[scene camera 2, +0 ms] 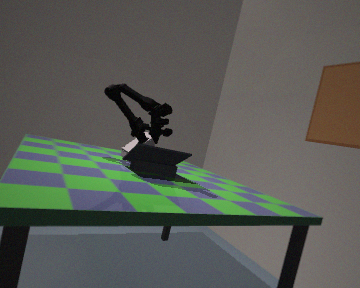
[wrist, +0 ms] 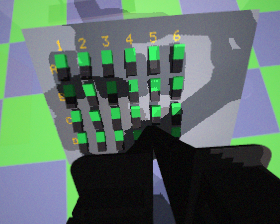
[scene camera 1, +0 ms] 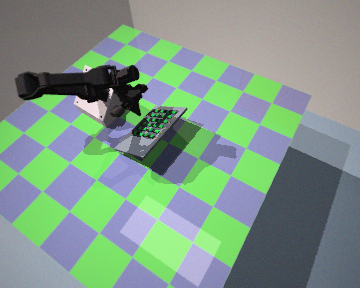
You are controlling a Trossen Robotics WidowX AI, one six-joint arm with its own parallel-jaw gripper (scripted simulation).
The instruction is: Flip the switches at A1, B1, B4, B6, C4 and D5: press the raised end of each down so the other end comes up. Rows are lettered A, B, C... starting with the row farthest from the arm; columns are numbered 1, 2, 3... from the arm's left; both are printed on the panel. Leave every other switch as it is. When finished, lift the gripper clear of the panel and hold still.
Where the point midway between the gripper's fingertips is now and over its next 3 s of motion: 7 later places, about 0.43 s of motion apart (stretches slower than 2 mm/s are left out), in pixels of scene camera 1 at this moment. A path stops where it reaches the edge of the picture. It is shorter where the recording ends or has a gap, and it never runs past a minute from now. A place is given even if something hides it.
My gripper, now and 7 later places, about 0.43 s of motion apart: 140, 115; 143, 117; 145, 121; 146, 123; 146, 123; 146, 123; 147, 124; 145, 121
